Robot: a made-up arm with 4 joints. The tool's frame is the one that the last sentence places.
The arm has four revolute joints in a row. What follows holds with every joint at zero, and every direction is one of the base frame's. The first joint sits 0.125 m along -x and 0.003 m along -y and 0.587 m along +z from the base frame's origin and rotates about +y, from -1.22 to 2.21 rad. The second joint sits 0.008 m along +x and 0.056 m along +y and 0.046 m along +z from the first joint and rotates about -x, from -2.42 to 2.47 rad. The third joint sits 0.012 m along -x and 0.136 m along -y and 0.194 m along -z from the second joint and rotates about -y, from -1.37 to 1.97 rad. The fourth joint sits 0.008 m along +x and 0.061 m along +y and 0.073 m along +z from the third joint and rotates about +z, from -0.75 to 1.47 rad. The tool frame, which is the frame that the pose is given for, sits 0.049 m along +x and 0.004 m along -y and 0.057 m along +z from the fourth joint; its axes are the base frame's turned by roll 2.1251, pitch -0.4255 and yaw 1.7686 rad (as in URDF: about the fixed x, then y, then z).
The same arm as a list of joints. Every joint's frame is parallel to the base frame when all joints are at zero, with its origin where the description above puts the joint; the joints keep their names.
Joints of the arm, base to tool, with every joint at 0 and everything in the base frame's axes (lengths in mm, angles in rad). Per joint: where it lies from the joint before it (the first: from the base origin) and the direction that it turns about. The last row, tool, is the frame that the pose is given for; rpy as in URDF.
joint 1: axis +y xyz -125 -3 587
joint 2: axis -x xyz 8 56 46
joint 3: axis -y xyz -12 -136 -194
joint 4: axis +z xyz 8 61 73
tool: xyz 49 -4 57 rpy 2.1251 -0.4255 1.7686
Joint limits (rad, base to tool): -1.22..2.21 -2.42..2.47 -1.37..1.97 -0.75..1.47

